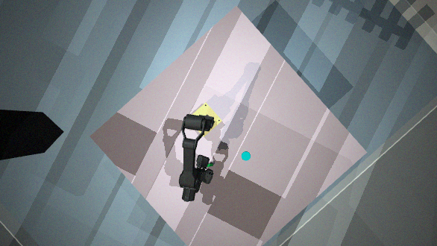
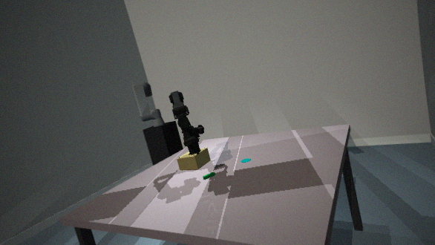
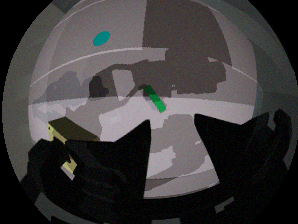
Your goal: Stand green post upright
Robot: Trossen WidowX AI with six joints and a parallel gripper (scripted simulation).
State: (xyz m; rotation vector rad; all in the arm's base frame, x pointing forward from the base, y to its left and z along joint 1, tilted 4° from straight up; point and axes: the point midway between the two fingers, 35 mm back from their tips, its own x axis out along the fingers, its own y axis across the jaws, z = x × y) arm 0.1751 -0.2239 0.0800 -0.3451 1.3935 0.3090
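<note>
The green post is 2 cm ahead of my gripper tip, 1 cm to the left of it and 14 cm below it. From my gripper tip the other things lie so: cyan circle (16 cm ahead, 23 cm to the left, 15 cm below).
</note>
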